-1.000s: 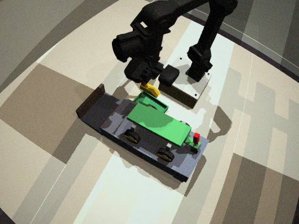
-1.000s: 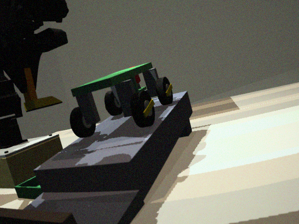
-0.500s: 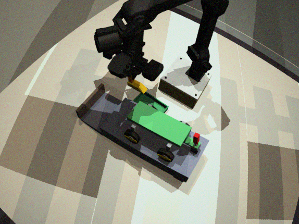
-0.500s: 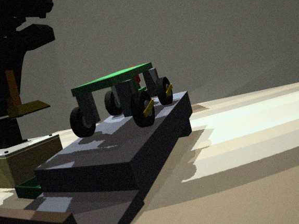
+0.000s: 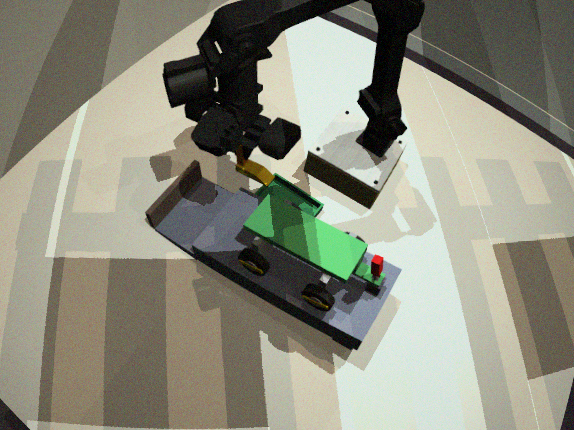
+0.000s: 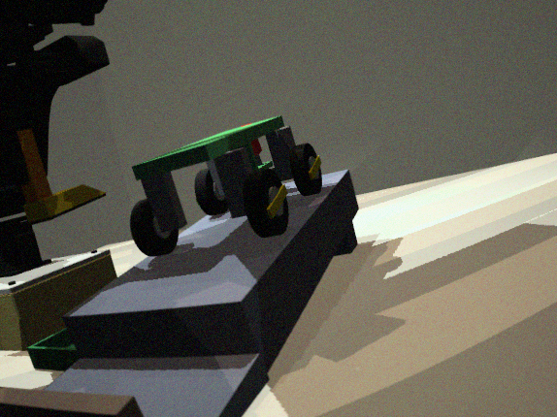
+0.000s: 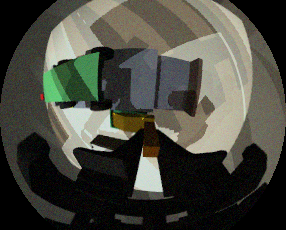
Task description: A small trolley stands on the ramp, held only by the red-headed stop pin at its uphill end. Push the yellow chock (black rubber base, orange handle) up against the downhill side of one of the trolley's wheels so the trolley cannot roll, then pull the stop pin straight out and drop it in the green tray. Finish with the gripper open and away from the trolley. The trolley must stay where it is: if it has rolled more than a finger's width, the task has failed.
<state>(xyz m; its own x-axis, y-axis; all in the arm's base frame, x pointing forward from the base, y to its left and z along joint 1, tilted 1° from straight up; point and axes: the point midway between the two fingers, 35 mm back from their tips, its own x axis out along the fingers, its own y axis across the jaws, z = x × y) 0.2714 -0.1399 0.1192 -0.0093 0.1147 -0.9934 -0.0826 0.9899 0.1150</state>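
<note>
My gripper tip is 3 cm short of the red-headed stop pin, 29 cm to the right of it and 2 cm above it. From my gripper tip the other things lie so: yellow chock: 2 cm to the left, 1 cm below; brown end wall: 8 cm ahead, 10 cm to the right, 12 cm below; green tray: 6 cm behind, 7 cm to the left, 16 cm below.
</note>
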